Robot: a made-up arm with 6 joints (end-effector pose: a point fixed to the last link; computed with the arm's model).
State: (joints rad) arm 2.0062 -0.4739 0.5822 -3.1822 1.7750 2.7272
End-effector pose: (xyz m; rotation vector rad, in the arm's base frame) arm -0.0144 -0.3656 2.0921 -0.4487 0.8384 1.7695
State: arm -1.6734 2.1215 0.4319 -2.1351 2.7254 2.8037
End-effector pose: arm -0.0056 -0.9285 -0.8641 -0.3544 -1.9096 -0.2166
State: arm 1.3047 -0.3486 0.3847 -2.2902 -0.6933 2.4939
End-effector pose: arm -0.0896 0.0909 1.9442 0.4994 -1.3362 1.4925
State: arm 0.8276 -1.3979 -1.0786 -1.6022 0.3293 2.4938
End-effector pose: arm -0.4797 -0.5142 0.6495 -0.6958 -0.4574 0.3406
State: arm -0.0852 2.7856 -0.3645 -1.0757 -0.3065 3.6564
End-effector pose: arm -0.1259 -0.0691 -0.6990 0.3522 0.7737 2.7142
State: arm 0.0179 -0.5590 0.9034 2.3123 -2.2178 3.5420
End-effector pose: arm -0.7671 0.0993 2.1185 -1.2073 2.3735 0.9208
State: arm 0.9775 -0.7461 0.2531 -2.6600 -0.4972 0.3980
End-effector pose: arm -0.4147 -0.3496 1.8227 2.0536 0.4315 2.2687
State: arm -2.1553 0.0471 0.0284 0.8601 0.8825 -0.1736
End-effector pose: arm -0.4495 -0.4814 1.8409 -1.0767 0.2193 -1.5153
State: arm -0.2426 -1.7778 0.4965 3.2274 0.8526 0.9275
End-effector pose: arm -1.5805 0.5629 0.5775 1.5956 -1.0335 1.3093
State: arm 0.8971 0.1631 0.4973 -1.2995 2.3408 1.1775
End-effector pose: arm 0.5474 0.6138 1.7482 0.6941 -0.5683 -1.4085
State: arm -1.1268 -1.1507 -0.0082 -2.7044 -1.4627 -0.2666
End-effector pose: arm -0.2529 0.8848 1.4409 0.7416 -0.0396 1.5698
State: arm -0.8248 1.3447 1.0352 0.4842 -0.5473 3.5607
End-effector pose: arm 1.1653 -1.4793 0.5904 2.1241 -0.7601 -1.4754
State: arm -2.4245 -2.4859 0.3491 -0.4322 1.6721 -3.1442
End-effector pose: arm 0.9157 1.0001 -0.4155 -0.2391 1.4079 0.9847
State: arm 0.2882 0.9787 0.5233 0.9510 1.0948 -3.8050
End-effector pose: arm 1.6470 0.3868 1.0038 2.6161 1.6213 0.5089
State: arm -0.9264 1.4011 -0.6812 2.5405 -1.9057 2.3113
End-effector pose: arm 0.7759 -0.8028 0.0645 0.5119 -0.3349 -1.4769
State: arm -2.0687 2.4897 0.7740 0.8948 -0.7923 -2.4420
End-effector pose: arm -0.4990 -0.6986 -1.2592 -1.2017 -0.3286 1.9558
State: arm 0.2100 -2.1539 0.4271 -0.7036 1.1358 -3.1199
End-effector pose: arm -1.4876 -0.4476 0.0658 0.7363 -0.4893 -2.2493
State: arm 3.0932 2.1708 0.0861 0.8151 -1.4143 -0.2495
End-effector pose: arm -0.9103 0.1590 -0.9244 2.8603 1.1465 0.3565
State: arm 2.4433 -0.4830 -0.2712 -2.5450 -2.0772 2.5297
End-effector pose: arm -0.0686 -0.1232 1.6052 -1.8392 0.8041 -1.5059
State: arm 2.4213 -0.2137 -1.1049 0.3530 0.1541 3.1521
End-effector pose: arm 0.0057 0.2040 1.2779 0.6098 2.2660 0.0562
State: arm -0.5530 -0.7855 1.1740 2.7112 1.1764 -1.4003
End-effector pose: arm -0.9644 0.7740 1.8512 -1.8560 -0.4790 -0.7214
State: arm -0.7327 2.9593 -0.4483 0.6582 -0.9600 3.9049
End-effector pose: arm -0.3486 0.1355 -0.8578 0.8070 -1.9225 1.3963
